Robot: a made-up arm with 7 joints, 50 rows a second.
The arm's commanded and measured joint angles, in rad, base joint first. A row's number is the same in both.
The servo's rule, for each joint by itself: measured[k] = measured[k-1] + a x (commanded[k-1-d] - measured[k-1]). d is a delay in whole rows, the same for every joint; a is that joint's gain. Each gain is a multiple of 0.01, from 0.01 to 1. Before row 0 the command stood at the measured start. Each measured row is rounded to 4 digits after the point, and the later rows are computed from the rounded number. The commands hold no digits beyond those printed.
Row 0, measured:
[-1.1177, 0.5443, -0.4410, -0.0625, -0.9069, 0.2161, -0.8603]
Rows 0 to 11, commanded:
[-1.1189, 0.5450, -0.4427, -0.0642, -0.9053, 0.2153, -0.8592]
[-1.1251, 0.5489, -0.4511, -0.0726, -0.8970, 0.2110, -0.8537]
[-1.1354, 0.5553, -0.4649, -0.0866, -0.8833, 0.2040, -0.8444]
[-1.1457, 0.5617, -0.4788, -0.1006, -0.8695, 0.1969, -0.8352]
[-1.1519, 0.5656, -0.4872, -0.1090, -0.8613, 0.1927, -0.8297]
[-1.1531, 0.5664, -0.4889, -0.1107, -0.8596, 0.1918, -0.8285]
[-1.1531, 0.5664, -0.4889, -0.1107, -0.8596, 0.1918, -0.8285]
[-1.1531, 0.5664, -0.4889, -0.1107, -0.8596, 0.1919, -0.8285]
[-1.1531, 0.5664, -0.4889, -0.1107, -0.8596, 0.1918, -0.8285]
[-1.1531, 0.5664, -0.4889, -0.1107, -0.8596, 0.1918, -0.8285]
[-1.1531, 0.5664, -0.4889, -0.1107, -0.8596, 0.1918, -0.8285]
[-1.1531, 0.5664, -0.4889, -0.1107, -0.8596, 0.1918, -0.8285]
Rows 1 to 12, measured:
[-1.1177, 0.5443, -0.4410, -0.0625, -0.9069, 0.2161, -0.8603]
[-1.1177, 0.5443, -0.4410, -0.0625, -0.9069, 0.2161, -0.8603]
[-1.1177, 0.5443, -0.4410, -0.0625, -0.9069, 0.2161, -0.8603]
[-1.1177, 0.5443, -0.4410, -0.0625, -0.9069, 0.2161, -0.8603]
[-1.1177, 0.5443, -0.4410, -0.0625, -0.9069, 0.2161, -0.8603]
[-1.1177, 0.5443, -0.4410, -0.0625, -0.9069, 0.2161, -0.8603]
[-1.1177, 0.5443, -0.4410, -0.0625, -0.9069, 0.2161, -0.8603]
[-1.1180, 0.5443, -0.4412, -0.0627, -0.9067, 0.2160, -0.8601]
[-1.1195, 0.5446, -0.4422, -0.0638, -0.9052, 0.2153, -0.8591]
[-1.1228, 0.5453, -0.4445, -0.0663, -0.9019, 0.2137, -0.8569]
[-1.1276, 0.5464, -0.4479, -0.0701, -0.8970, 0.2113, -0.8536]
[-1.1327, 0.5477, -0.4518, -0.0744, -0.8916, 0.2087, -0.8500]
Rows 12 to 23, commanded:
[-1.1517, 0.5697, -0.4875, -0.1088, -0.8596, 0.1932, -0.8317]
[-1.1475, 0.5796, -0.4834, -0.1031, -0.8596, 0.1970, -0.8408]
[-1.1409, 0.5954, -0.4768, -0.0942, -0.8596, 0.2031, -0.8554]
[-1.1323, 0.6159, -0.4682, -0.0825, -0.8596, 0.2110, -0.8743]
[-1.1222, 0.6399, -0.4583, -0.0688, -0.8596, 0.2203, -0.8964]
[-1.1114, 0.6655, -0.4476, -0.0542, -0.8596, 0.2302, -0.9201]
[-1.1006, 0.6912, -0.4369, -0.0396, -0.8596, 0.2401, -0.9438]
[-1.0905, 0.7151, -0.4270, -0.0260, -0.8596, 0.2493, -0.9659]
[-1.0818, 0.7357, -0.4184, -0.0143, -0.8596, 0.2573, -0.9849]
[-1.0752, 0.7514, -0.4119, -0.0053, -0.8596, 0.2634, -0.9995]
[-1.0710, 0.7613, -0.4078, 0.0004, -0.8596, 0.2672, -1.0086]
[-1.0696, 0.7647, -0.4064, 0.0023, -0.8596, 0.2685, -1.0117]
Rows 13 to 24, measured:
[-1.1370, 0.5490, -0.4555, -0.0784, -0.8868, 0.2063, -0.8468]
[-1.1404, 0.5502, -0.4588, -0.0820, -0.8827, 0.2043, -0.8441]
[-1.1431, 0.5513, -0.4618, -0.0852, -0.8792, 0.2026, -0.8418]
[-1.1452, 0.5524, -0.4645, -0.0880, -0.8763, 0.2011, -0.8398]
[-1.1469, 0.5534, -0.4669, -0.0905, -0.8738, 0.1998, -0.8381]
[-1.1482, 0.5543, -0.4691, -0.0927, -0.8717, 0.1987, -0.8367]
[-1.1492, 0.5551, -0.4711, -0.0947, -0.8699, 0.1977, -0.8355]
[-1.1497, 0.5561, -0.4727, -0.0963, -0.8684, 0.1971, -0.8349]
[-1.1492, 0.5577, -0.4738, -0.0970, -0.8671, 0.1971, -0.8358]
[-1.1475, 0.5603, -0.4741, -0.0967, -0.8660, 0.1979, -0.8387]
[-1.1443, 0.5642, -0.4735, -0.0951, -0.8650, 0.1997, -0.8440]
[-1.1397, 0.5695, -0.4720, -0.0922, -0.8642, 0.2026, -0.8519]

